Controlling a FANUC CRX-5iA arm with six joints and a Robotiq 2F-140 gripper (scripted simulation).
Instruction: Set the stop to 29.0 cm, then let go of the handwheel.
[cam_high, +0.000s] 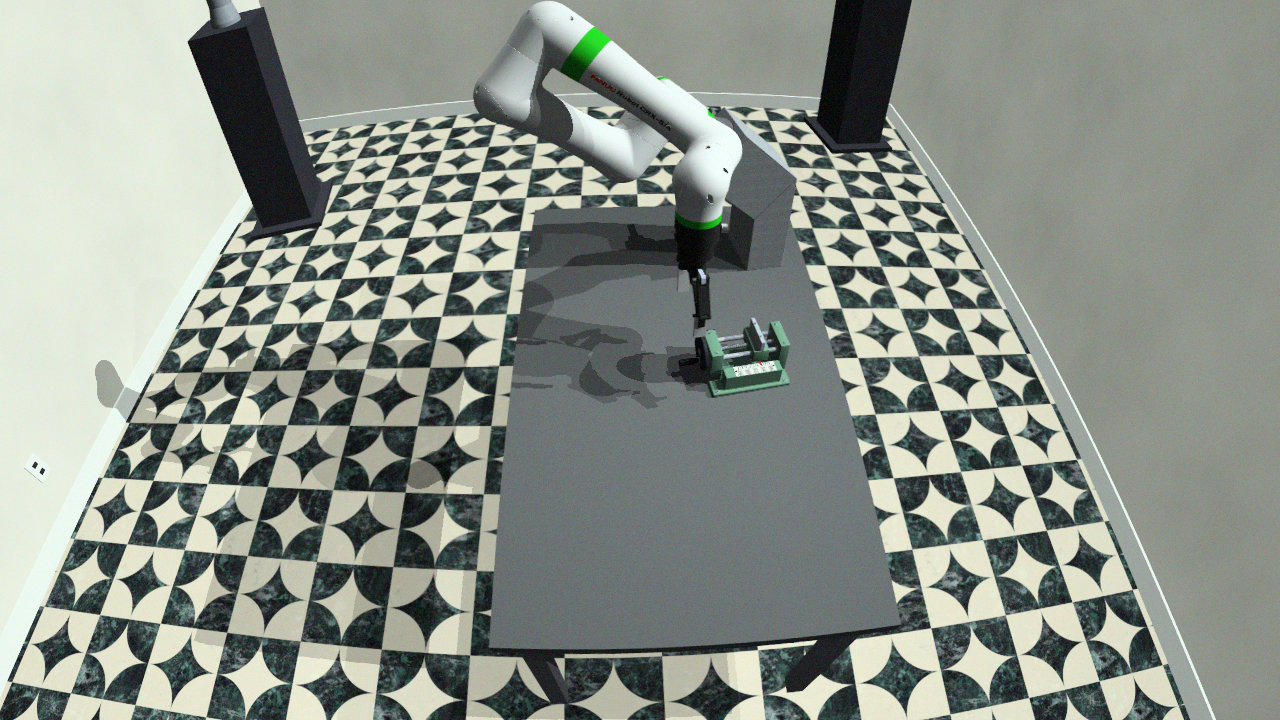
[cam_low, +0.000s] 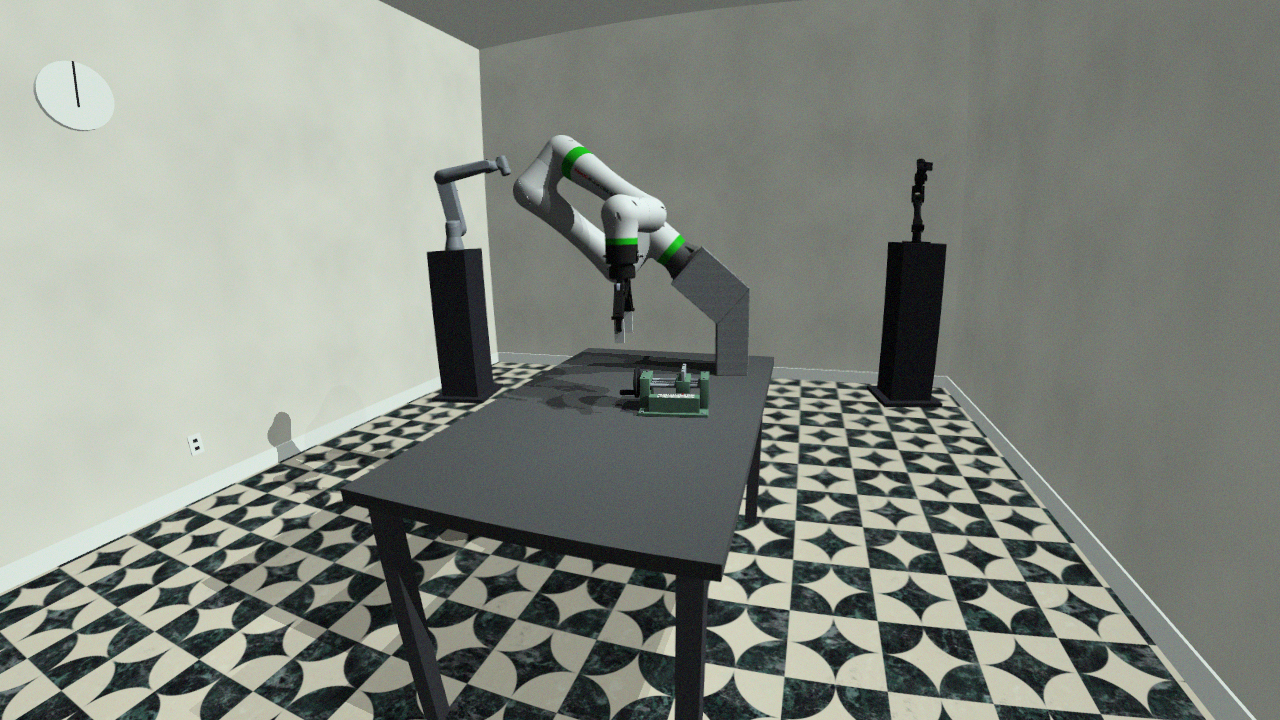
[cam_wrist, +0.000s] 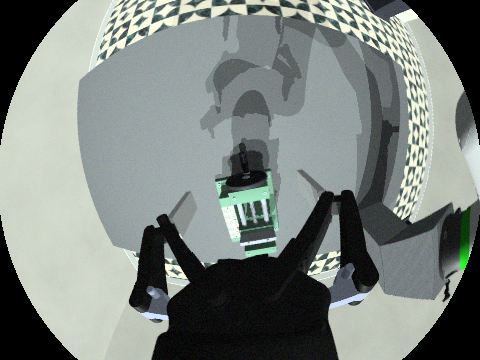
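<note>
The black handwheel is 17 cm below my hand and 2 cm to the left of it. Round my hand: green stop fixture: 17 cm to the left, 13 cm below, 2 cm ahead.
</note>
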